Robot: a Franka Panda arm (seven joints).
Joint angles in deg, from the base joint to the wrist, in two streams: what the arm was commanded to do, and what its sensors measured. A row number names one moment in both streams.
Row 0, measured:
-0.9 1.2 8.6 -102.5 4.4 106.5 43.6
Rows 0 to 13, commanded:
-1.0 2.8 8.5 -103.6 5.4 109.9 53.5
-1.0 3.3 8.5 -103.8 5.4 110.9 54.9
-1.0 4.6 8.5 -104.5 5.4 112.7 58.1
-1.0 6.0 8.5 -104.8 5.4 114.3 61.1
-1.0 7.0 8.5 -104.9 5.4 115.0 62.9
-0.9 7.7 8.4 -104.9 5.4 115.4 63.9
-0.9 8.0 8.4 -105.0 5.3 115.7 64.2
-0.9 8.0 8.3 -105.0 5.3 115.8 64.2
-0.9 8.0 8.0 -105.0 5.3 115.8 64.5
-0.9 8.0 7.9 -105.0 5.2 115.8 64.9
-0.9 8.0 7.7 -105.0 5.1 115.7 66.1
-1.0 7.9 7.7 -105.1 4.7 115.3 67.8
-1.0 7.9 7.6 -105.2 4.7 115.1 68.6
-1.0 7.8 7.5 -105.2 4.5 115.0 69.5
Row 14, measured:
-1.0 8.9 7.9 -104.9 4.5 115.5 65.9
